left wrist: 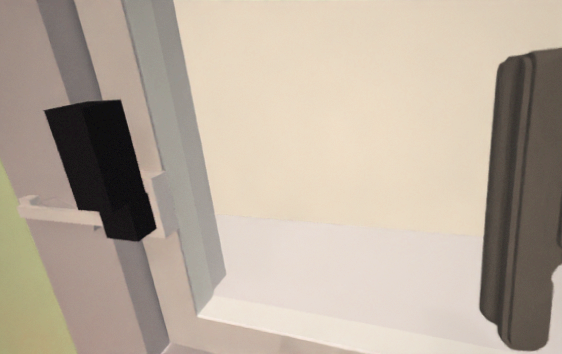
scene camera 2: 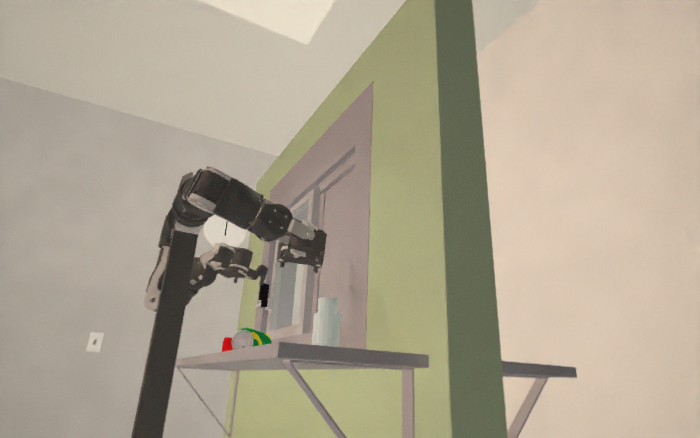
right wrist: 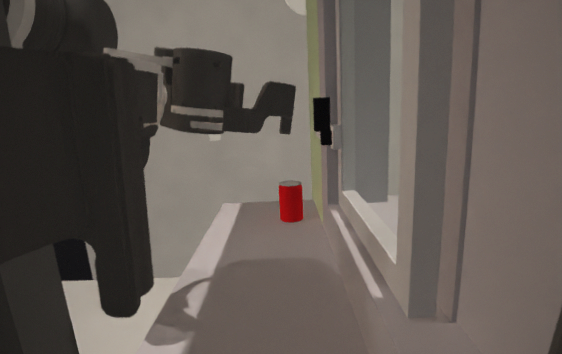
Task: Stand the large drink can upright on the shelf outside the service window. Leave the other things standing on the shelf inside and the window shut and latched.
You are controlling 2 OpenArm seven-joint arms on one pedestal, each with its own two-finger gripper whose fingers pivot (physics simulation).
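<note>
The large drink can (scene camera 2: 253, 338), green and yellow with a grey end, lies on its side on the near shelf (scene camera 2: 356, 356) (right wrist: 280, 295). It does not show in the wrist views. The window pane's frame (scene camera 2: 309, 268) (left wrist: 172, 300) (right wrist: 409, 200) stands in the wall opening. A black latch block (scene camera 2: 263, 295) (left wrist: 107, 165) (right wrist: 322, 117) is at its left edge; I cannot tell whether it is latched. My left gripper (scene camera 2: 251, 276) (right wrist: 252, 131) is open and empty, near the latch block without touching it. My right gripper (scene camera 2: 299, 267) (right wrist: 340, 320) is open and empty, above the near shelf before the window.
A red can (scene camera 2: 227, 344) (right wrist: 291, 202) stands at the shelf's far end. A pale bottle (scene camera 2: 326, 322) stands on the near shelf below my right gripper. The green wall (scene camera 2: 405, 206) separates this shelf from another shelf (scene camera 2: 542, 369) at the right.
</note>
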